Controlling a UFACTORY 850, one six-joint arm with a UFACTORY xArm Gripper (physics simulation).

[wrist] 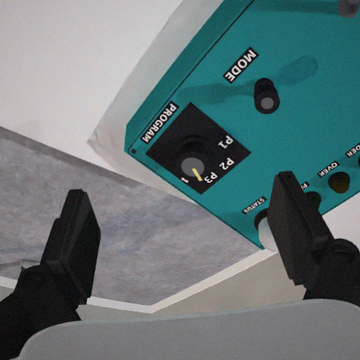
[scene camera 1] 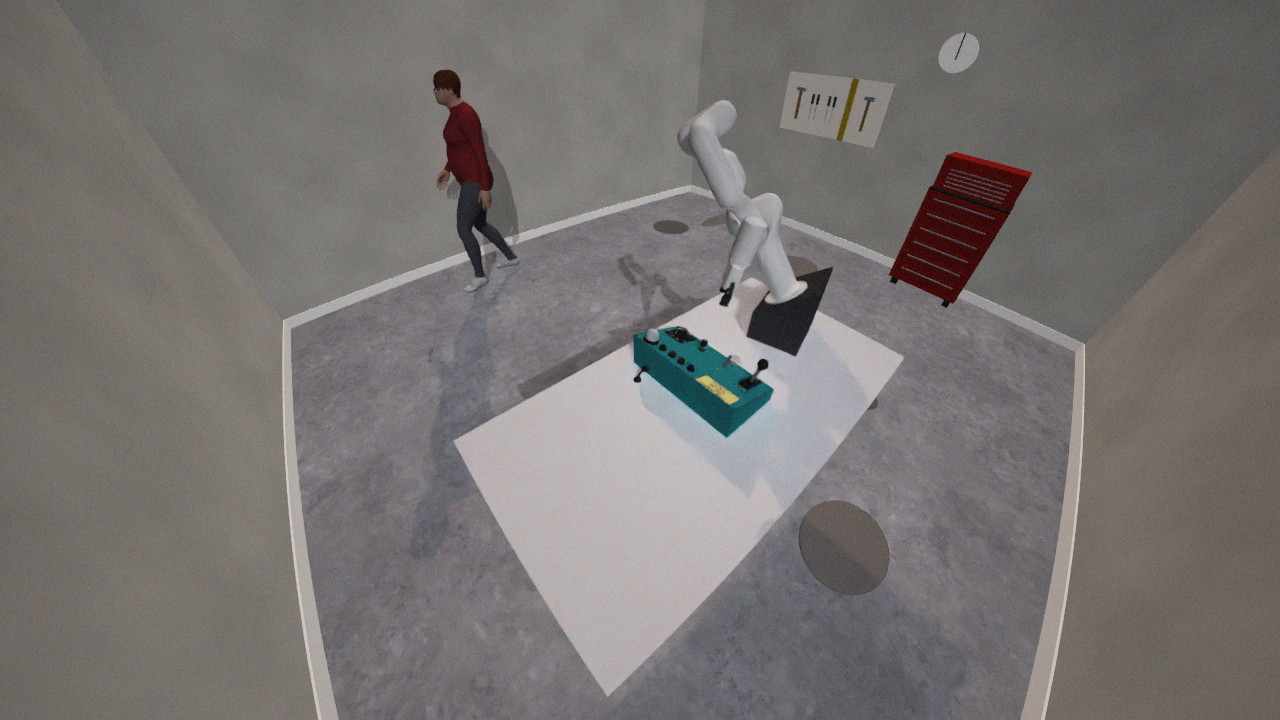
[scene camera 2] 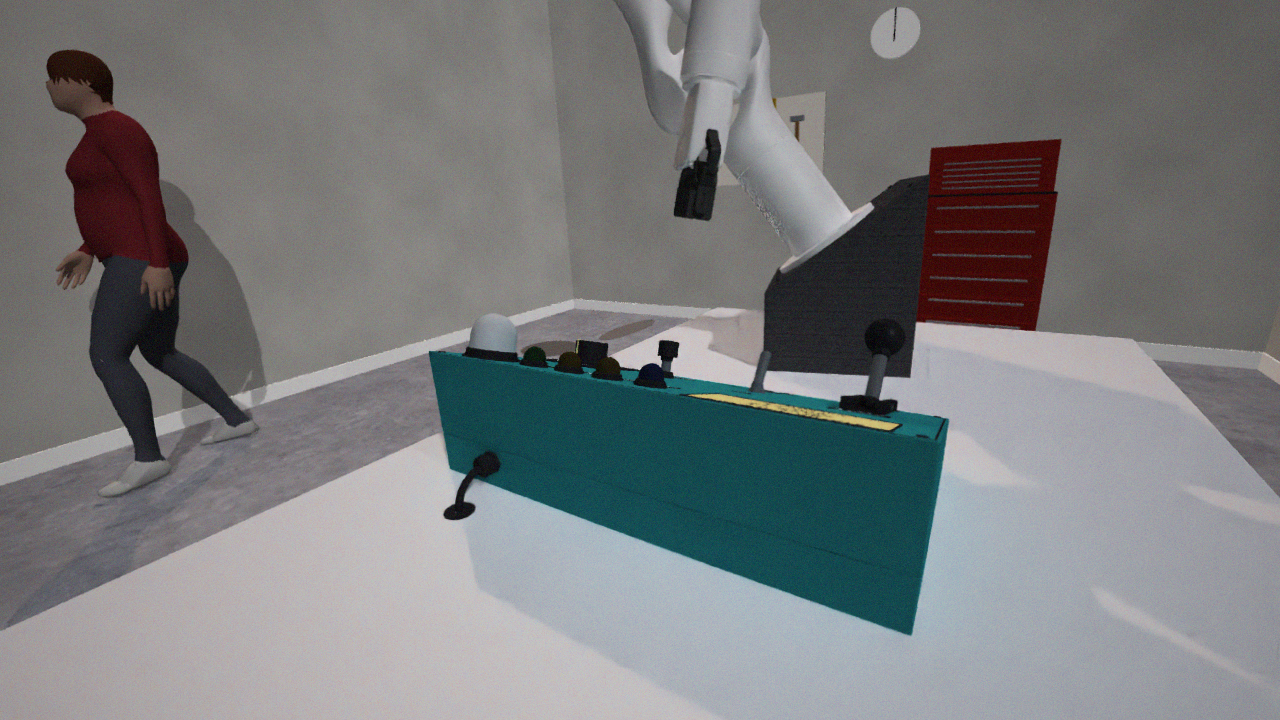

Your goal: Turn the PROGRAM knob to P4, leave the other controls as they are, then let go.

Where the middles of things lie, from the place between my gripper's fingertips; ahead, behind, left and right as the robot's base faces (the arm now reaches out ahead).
Labels:
Right now my hand is 21 cm short of the teal control box (scene camera 2: 829,501), 18 cm above it and 6 cm to the right of it. Also, from my hand: ball-topped lever (scene camera 2: 885,337) (25 cm to the left, 15 cm below, 10 cm ahead).

